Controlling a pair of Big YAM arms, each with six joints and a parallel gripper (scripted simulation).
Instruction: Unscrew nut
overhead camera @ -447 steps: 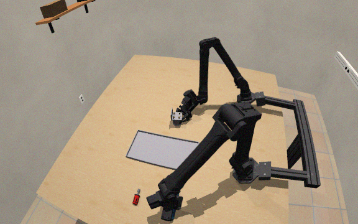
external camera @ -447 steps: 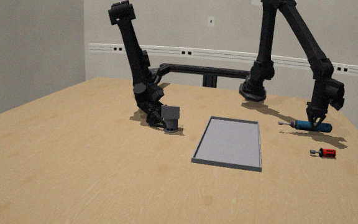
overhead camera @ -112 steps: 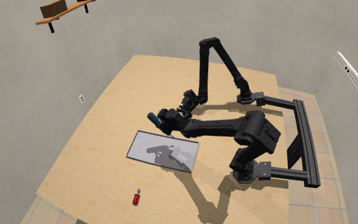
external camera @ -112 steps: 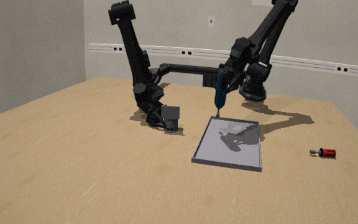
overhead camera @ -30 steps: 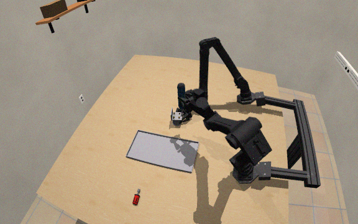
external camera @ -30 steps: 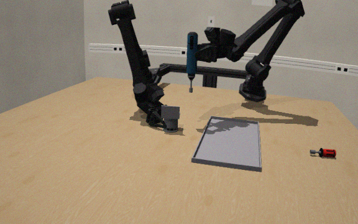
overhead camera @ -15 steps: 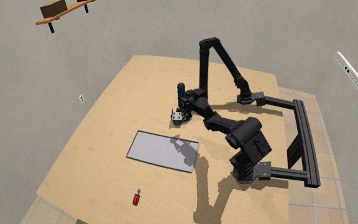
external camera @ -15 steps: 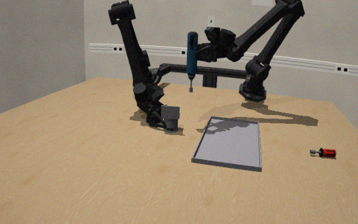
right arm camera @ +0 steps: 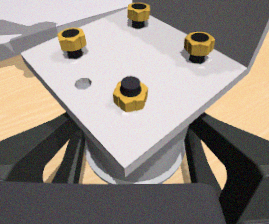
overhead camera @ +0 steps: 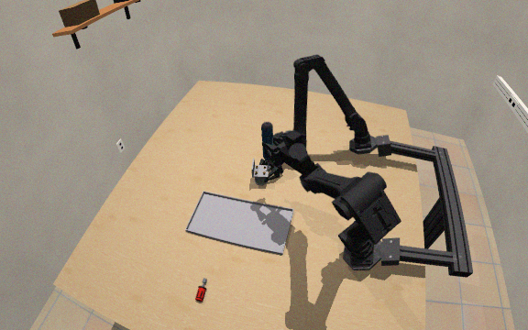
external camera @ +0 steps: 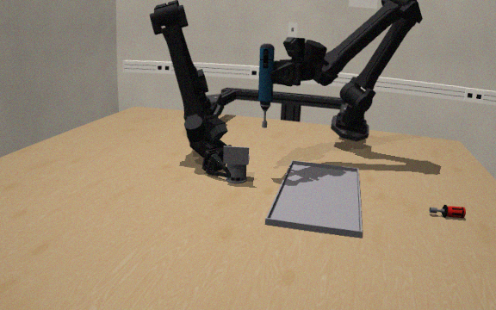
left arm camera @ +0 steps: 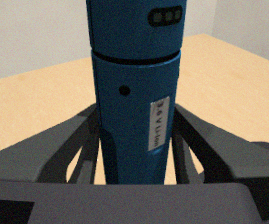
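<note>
Now: right hand 50 mm below the grey bracket. Round my right hand: shallow grey tray (250 mm to the left, 40 mm ahead, 20 mm below); small red-handled screwdriver (590 mm to the left, 90 mm ahead, 10 mm below).
</note>
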